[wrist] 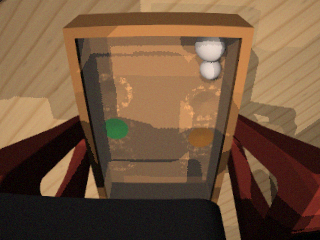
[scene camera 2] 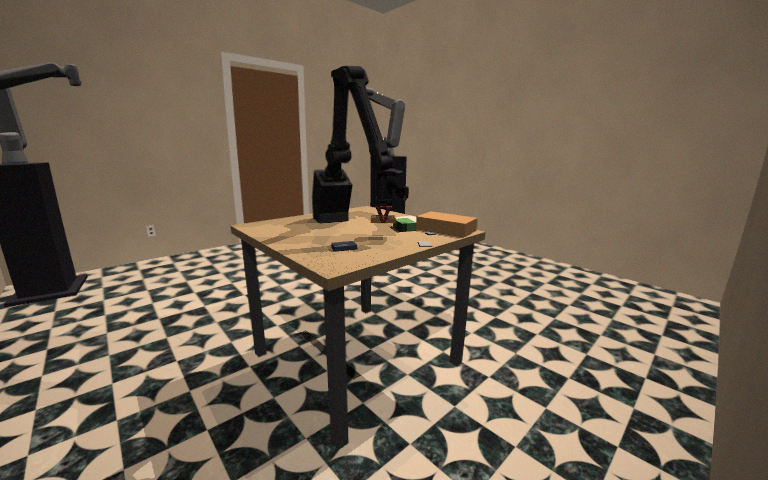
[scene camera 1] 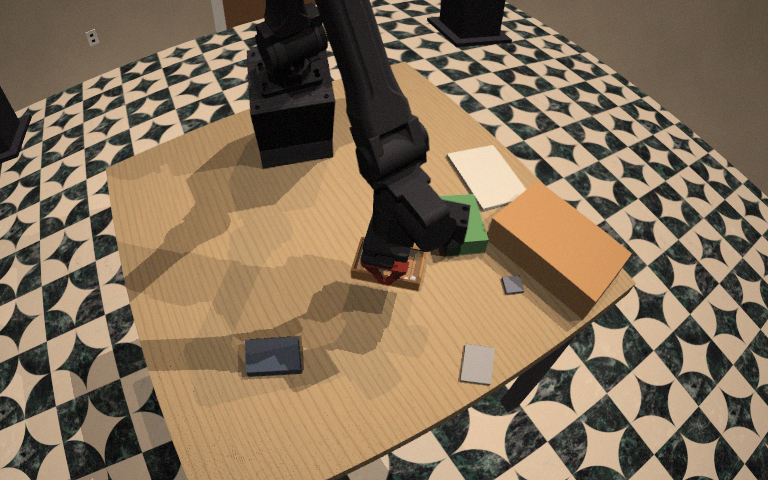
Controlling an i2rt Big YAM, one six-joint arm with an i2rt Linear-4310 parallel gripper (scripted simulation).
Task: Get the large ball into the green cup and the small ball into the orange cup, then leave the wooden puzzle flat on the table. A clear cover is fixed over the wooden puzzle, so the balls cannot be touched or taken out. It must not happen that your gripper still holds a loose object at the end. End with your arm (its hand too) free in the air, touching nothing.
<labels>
orange box: scene camera 2; scene camera 1; not seen in the wrist view (out of frame)
same spot on orange box: (scene camera 1: 569, 255) = (scene camera 2: 450, 219)
</labels>
